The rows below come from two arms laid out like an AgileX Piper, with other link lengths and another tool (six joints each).
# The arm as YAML. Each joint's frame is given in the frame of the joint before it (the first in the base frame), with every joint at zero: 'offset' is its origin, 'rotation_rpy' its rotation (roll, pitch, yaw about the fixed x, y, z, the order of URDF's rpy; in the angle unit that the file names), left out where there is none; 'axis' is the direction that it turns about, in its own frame. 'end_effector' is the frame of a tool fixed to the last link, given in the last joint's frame.
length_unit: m
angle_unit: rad
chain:
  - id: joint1
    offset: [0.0, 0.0, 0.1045]
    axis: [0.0, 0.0, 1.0]
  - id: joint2
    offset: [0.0, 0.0, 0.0]
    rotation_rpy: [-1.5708, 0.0, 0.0]
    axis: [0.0, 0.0, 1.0]
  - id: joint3
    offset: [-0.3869, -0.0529, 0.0]
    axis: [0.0, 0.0, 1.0]
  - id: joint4
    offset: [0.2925, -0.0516, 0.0]
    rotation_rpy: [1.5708, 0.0, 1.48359]
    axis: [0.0, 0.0, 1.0]
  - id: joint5
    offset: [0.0, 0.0, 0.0]
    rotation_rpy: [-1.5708, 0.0, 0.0]
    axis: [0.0, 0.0, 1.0]
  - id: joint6
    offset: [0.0, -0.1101, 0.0]
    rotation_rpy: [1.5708, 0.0, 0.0]
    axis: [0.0, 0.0, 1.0]
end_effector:
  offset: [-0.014, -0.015, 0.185]
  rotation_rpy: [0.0, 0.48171, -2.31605]
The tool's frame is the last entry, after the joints.
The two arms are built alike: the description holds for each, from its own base.
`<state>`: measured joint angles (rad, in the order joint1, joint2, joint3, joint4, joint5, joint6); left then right.
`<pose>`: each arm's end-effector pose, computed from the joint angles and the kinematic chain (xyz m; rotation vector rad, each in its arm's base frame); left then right.
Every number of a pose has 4 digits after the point. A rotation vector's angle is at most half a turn.
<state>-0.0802 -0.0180 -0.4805 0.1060 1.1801 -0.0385 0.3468 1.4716 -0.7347 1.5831 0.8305 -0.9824</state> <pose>0.0979 0.0061 0.1824 -1.9857 1.1870 -1.7564 0.3440 0.3414 0.2116 -1.9019 0.9545 -0.4163</pose>
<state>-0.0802 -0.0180 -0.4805 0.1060 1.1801 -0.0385 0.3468 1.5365 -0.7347 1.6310 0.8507 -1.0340</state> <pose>0.0979 0.0061 0.1824 -1.9857 1.1870 -1.7564 0.3521 0.3484 0.1940 -1.9050 0.9697 -0.3768</pose>
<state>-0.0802 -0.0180 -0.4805 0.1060 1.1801 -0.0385 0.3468 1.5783 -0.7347 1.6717 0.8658 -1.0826</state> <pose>0.0979 0.0061 0.1824 -1.9857 1.1870 -1.7564 0.3585 0.3532 0.1846 -1.8980 0.9728 -0.3602</pose>
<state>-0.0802 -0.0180 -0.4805 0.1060 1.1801 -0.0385 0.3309 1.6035 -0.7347 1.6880 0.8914 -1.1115</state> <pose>0.0979 0.0061 0.1824 -1.9857 1.1870 -1.7564 0.3636 0.3523 0.1803 -1.8884 0.9742 -0.3469</pose>
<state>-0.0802 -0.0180 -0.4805 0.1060 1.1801 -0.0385 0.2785 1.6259 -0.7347 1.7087 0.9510 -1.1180</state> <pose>0.0979 0.0061 0.1824 -1.9857 1.1870 -1.7564 0.3754 0.3422 0.1838 -1.8433 1.0135 -0.3114</pose>
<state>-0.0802 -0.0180 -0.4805 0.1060 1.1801 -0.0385 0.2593 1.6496 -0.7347 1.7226 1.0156 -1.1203</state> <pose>0.0979 0.0061 0.1824 -1.9857 1.1870 -1.7564 0.3744 0.3443 0.1875 -1.8137 1.0163 -0.2510</pose>
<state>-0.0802 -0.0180 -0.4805 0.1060 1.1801 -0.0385 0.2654 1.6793 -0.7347 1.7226 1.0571 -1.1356</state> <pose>0.0979 0.0061 0.1824 -1.9857 1.1870 -1.7564 0.3672 0.3523 0.1827 -1.8174 0.9914 -0.2024</pose>
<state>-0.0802 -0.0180 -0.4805 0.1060 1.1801 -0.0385 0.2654 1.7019 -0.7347 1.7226 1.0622 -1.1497</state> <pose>0.0979 0.0061 0.1824 -1.9857 1.1870 -1.7564 0.3681 0.3534 0.1739 -1.8272 0.9910 -0.1924</pose>
